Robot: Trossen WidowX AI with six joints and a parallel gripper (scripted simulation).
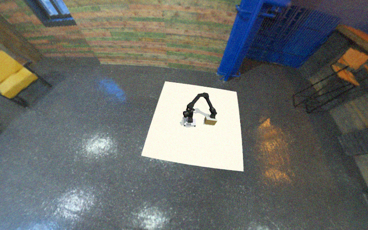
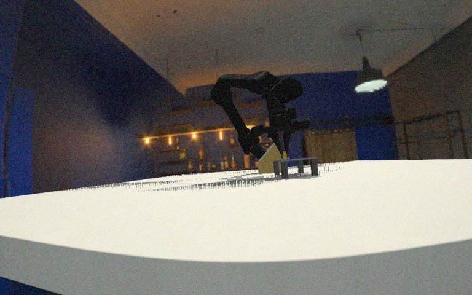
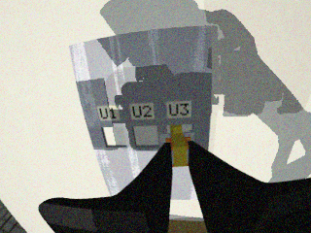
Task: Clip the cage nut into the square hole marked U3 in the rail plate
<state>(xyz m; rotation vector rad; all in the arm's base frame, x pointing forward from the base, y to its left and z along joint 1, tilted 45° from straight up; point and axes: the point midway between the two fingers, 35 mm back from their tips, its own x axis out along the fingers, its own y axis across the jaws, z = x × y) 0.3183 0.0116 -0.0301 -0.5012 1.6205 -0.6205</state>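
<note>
Right now the yellow cage nut is 10 mm below my gripper tip.
</note>
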